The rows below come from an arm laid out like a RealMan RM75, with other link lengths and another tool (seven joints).
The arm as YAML. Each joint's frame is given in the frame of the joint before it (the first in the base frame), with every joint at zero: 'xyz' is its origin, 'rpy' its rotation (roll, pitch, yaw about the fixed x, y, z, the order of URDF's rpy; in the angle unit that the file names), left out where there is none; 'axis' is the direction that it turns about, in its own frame. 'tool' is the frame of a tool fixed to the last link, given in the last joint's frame.
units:
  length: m
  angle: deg
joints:
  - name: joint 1
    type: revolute
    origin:
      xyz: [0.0, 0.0, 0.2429]
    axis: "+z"
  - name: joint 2
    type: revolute
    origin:
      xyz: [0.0, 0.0, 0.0]
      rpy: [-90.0, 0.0, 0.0]
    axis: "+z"
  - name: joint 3
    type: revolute
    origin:
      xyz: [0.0, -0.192, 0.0]
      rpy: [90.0, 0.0, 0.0]
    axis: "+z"
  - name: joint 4
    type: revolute
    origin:
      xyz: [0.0, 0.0, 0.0]
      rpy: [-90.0, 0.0, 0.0]
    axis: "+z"
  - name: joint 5
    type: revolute
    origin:
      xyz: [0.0, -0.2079, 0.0]
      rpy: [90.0, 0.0, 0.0]
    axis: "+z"
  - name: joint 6
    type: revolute
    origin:
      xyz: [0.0, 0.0, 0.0]
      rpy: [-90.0, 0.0, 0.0]
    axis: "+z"
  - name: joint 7
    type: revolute
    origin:
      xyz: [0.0, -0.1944, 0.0]
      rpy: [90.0, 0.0, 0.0]
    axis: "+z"
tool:
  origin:
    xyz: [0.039, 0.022, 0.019]
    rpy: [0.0, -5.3, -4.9]
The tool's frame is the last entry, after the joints.
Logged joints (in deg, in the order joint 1, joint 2, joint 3, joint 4, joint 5, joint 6, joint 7), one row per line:
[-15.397 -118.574 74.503 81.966 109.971 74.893 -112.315]
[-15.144 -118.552 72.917 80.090 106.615 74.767 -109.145]
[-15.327 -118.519 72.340 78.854 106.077 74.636 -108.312]
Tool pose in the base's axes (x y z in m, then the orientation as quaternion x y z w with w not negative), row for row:
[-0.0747 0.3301 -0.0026 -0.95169 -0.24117 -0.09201 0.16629]
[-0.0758 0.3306 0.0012 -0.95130 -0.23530 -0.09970 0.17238]
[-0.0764 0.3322 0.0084 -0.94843 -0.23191 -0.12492 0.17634]
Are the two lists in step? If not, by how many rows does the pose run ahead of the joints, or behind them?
The pose runs 1 row behind the joints: the pose in row i belongs to the joints in row i - 1.
